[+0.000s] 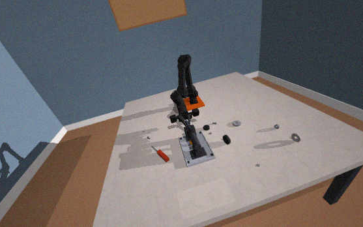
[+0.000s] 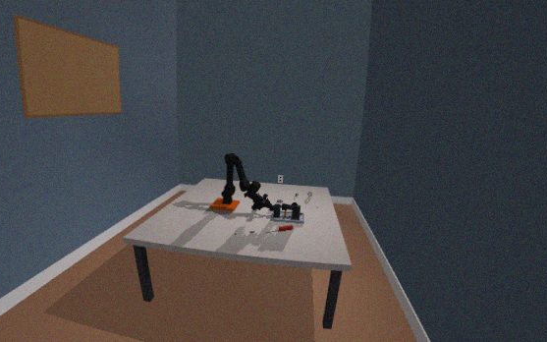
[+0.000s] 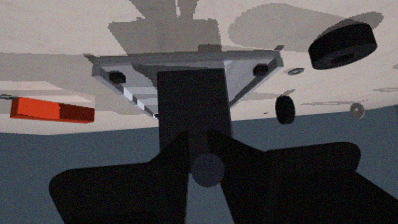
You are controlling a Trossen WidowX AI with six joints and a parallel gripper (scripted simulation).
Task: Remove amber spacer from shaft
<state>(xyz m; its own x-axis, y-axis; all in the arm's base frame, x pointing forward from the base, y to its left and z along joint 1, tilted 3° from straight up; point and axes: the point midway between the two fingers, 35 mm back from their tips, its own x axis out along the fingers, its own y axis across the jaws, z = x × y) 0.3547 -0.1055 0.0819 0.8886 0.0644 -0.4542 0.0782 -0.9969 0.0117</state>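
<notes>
Right now my gripper tip is 50 mm short of the shaft and 20 mm below it. Round my gripper tip: amber spacer (90 mm ahead, 30 mm below, 10 mm to the left).
</notes>
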